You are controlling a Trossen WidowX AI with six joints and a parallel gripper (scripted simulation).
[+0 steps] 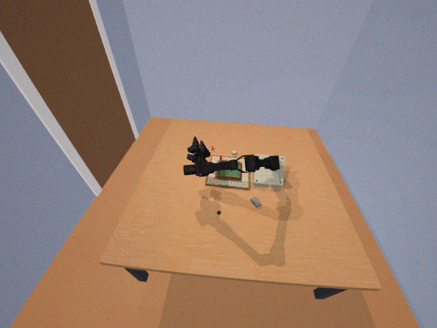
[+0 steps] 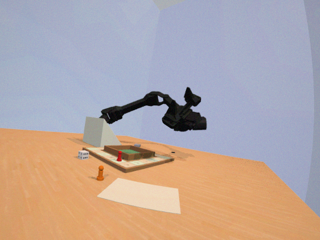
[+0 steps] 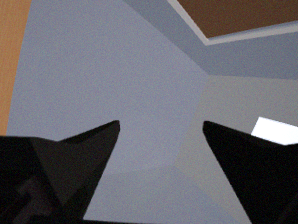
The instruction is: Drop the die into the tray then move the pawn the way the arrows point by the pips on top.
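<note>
Now: the white die 26 cm below my gripper tip, 22 cm to the right of it and 21 cm behind it. Round my gripper tip: red pawn 24 cm below, 13 cm to the right, 12 cm behind; cream card 27 cm below, 20 cm to the right, 6 cm ahead; green tray 26 cm below, 20 cm behind, 3 cm to the right.
</note>
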